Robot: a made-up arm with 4 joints.
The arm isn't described. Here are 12 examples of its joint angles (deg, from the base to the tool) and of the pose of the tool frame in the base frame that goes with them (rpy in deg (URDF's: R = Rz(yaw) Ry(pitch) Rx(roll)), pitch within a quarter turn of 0, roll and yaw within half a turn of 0; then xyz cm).
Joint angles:
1: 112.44 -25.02 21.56 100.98
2: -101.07 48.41 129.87 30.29
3: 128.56 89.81 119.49 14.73
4: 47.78 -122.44 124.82 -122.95
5: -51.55 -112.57 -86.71 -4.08
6: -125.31 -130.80 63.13 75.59
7: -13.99 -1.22 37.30 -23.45
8: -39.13 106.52 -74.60 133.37
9: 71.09 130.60 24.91 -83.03
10: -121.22 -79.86 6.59 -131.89
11: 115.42 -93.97 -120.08 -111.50
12: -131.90 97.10 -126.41 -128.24
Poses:
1: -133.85 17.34 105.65 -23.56 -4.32 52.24
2: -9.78 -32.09 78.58 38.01 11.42 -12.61
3: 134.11 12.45 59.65 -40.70 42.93 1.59
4: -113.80 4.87 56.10 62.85 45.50 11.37
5: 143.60 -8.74 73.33 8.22 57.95 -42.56
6: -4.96 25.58 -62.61 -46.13 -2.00 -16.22
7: 10.87 -20.77 -25.99 70.98 -46.21 19.38
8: 144.38 34.86 148.56 40.79 21.06 -6.91
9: 128.79 -19.73 133.32 -28.32 58.77 70.25
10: -88.57 -72.56 -169.30 -60.43 -6.21 13.06
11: -20.60 -35.01 -17.92 36.26 7.58 77.53
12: -169.90 48.84 63.96 9.84 24.61 -65.86
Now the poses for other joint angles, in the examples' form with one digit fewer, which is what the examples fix.
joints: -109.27 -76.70 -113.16 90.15
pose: -152.3 18.8 13.9 -22.6 17.4 -22.5
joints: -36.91 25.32 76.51 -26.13
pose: -4.5 -41.0 -1.9 71.3 -26.0 28.5
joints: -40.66 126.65 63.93 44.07
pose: 6.6 67.1 164.7 39.1 48.5 -26.0
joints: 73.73 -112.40 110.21 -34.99
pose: -177.7 30.2 -34.7 69.1 1.7 18.0
